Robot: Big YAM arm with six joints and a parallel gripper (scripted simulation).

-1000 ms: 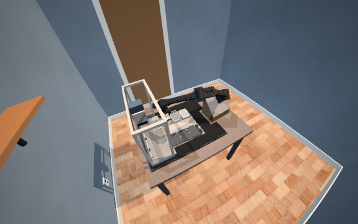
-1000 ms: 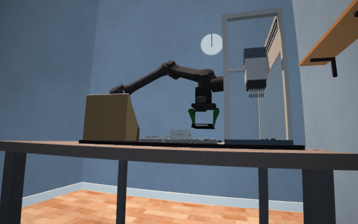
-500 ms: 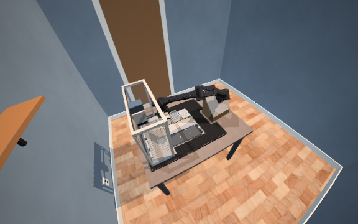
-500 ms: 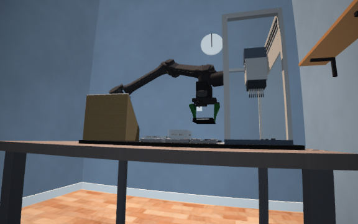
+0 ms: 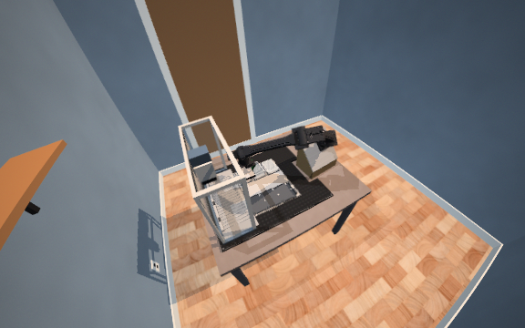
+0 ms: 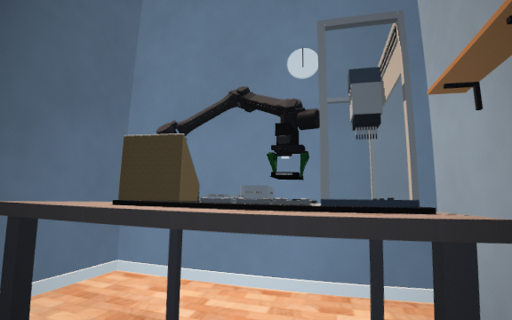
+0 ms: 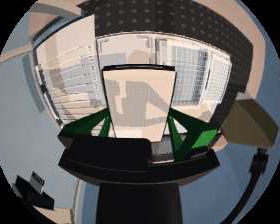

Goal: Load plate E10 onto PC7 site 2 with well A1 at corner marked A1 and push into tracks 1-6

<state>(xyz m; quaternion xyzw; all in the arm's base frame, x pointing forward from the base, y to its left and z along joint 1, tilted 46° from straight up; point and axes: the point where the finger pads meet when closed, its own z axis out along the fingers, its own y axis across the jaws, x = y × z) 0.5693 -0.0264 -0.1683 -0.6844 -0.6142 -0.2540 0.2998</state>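
Right now the plate carrier PC7 is 60 mm behind my hand, 240 mm to the left of it and 80 mm below it. Round my hand: flat plate (200 mm behind, 20 mm to the right, 70 mm below); deep-well block (90 mm behind, 30 mm to the right, 70 mm below).
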